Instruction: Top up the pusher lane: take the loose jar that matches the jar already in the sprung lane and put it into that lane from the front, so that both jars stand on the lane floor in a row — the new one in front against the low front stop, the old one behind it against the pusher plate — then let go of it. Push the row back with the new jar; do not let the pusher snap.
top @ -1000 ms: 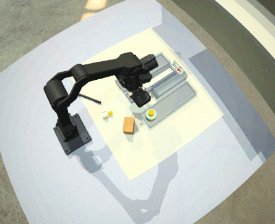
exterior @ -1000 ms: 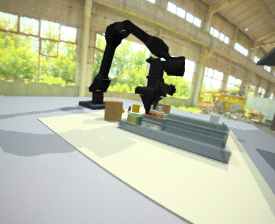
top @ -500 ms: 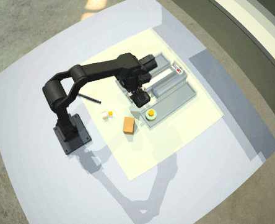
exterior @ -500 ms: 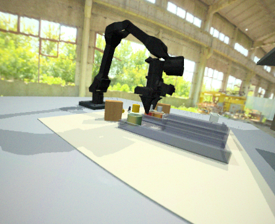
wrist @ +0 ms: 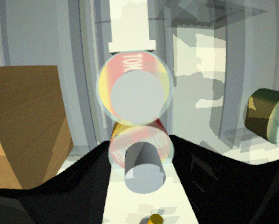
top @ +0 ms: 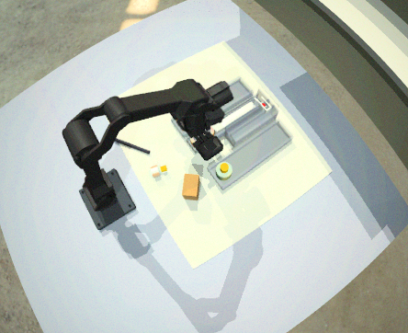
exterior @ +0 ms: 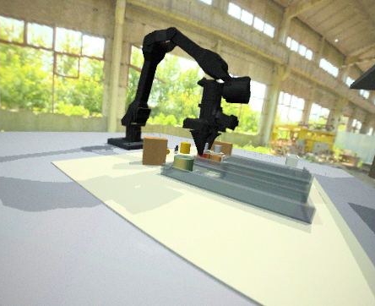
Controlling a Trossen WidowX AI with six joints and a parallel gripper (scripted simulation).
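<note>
The brown box is 8 cm behind my gripper tip and 12 cm to the right of it. Also, from my gripper tip: thin black rod 19 cm behind, 10 cm to the left, 3 cm below; then grey pusher rack 15 cm ahead, 1 cm to the right, 1 cm below.
</note>
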